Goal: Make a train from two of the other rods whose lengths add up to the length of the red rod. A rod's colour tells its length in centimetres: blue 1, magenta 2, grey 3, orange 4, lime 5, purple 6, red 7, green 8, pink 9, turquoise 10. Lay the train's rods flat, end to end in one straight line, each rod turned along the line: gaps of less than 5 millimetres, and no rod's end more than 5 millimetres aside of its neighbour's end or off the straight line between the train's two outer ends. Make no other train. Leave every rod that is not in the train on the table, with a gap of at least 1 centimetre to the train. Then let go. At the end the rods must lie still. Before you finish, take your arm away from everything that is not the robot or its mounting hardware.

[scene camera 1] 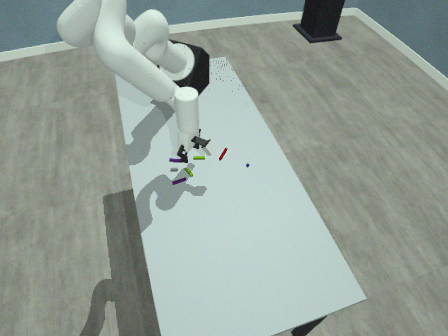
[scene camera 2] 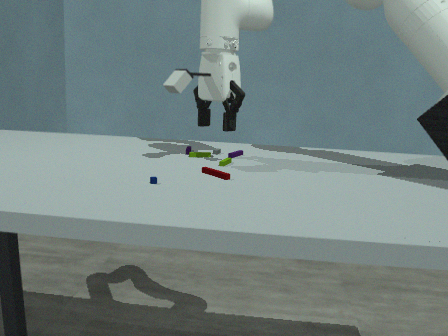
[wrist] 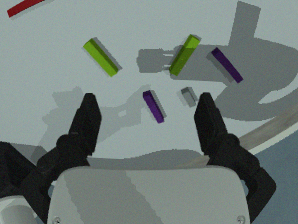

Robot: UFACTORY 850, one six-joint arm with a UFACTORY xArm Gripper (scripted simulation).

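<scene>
The gripper (scene camera 2: pixel 216 128) can be seen here, and the wrist view shows the gripper too (wrist: pixel 147 104).
</scene>
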